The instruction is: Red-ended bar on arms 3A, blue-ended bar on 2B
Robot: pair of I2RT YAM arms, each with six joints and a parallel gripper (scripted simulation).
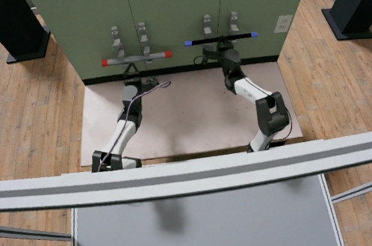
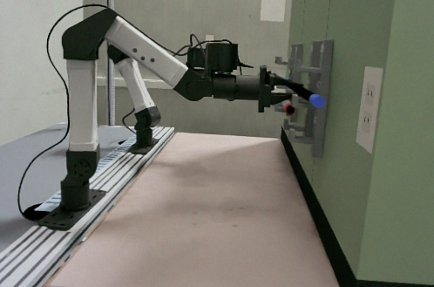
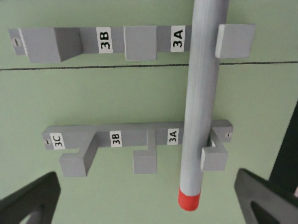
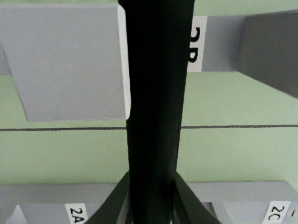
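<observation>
The blue-ended black bar is right at my right hand. From my right hand the other things lie so: green wall (190 mm to the left, 160 mm ahead, 160 mm above); then red-ended grey bar (400 mm to the left, 80 mm below, 10 mm ahead); then outlet plate (310 mm to the right, 50 mm ahead, 10 mm above).
</observation>
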